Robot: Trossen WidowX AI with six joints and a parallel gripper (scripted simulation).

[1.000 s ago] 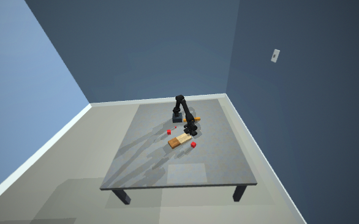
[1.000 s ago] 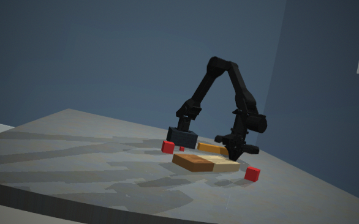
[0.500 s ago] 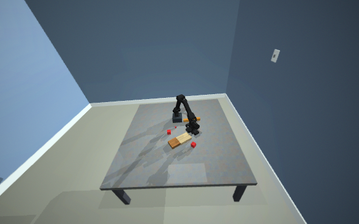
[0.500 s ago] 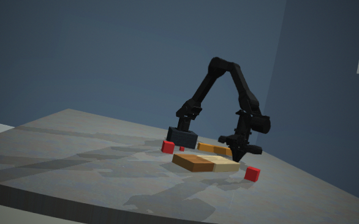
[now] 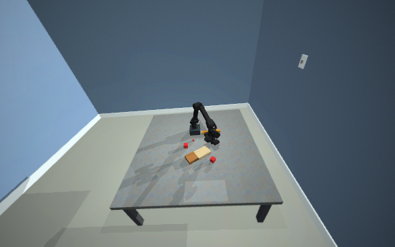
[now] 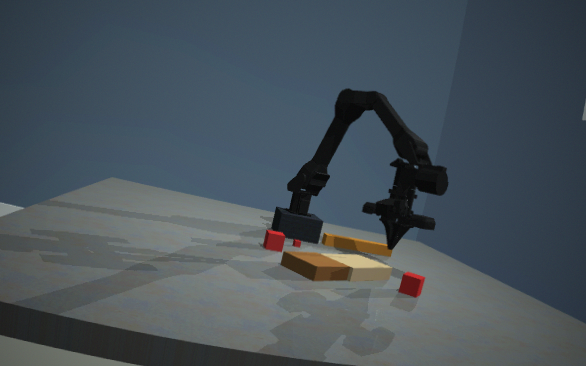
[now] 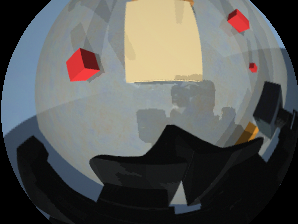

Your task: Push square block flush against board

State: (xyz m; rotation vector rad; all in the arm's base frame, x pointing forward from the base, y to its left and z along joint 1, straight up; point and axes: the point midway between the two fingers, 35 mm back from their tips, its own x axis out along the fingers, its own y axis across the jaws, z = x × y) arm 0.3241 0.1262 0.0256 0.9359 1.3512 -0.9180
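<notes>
The cream flat block lies 11 cm to the right of my gripper tip, 5 cm ahead of it and 4 cm below it. Also, from my gripper tip: tiny red piece (18 cm to the right, 16 cm behind, 5 cm below); then brown flat square block (23 cm to the right, 8 cm ahead, 4 cm below); then orange board (24 cm behind, 5 cm to the left, 4 cm below).
</notes>
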